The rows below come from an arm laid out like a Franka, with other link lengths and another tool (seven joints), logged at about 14 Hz.
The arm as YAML. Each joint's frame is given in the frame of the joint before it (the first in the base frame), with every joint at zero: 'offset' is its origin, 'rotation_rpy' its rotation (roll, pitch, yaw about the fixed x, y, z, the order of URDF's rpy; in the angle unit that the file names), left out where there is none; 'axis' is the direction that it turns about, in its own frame. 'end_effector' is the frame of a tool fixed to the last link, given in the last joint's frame.
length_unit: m
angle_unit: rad
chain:
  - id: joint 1
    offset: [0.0, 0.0, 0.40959]
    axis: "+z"
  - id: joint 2
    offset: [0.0, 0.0, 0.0]
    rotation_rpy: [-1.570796, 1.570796, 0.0]
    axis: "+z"
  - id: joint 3
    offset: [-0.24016, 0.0, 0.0]
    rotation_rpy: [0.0, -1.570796, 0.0]
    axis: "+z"
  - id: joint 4
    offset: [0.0, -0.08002, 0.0]
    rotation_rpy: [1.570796, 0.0, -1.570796]
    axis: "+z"
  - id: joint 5
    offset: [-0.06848, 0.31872, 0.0]
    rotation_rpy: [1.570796, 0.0, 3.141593]
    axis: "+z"
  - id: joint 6
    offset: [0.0, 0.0, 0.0]
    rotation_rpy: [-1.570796, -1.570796, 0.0]
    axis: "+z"
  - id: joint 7
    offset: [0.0, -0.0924, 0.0]
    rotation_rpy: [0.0, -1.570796, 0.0]
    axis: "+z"
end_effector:
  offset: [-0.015, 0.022, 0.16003]
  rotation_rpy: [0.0, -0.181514, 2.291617]
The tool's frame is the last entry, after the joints.
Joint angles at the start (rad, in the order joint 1, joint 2, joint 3, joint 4, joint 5, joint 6, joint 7): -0.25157, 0.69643, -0.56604, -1.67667, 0.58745, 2.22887, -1.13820
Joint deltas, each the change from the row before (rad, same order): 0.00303, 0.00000, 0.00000, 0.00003, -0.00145, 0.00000, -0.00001; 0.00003, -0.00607, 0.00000, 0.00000, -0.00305, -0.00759, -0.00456; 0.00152, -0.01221, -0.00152, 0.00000, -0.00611, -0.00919, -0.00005; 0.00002, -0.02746, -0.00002, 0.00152, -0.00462, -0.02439, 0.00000; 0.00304, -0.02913, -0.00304, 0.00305, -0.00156, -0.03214, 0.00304; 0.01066, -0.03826, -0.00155, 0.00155, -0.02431, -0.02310, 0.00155; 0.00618, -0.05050, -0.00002, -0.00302, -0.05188, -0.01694, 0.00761
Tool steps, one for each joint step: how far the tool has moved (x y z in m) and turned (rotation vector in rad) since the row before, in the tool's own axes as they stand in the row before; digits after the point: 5 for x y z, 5 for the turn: -0.00008, 0.00155, 0.00017, 0.00024, 0.00074, -0.00403; -0.00028, 0.00084, -0.00236, -0.00450, 0.00237, -0.00624; -0.00156, 0.00157, -0.00524, -0.00411, -0.00114, -0.00451; -0.00324, 0.00449, -0.01144, -0.01795, -0.00276, -0.00278; -0.00299, 0.00594, -0.01267, -0.02156, -0.00014, 0.00073; -0.00488, 0.00909, -0.01612, -0.00930, -0.00603, -0.02505; -0.00522, 0.00495, -0.02125, 0.00904, -0.00991, -0.03233
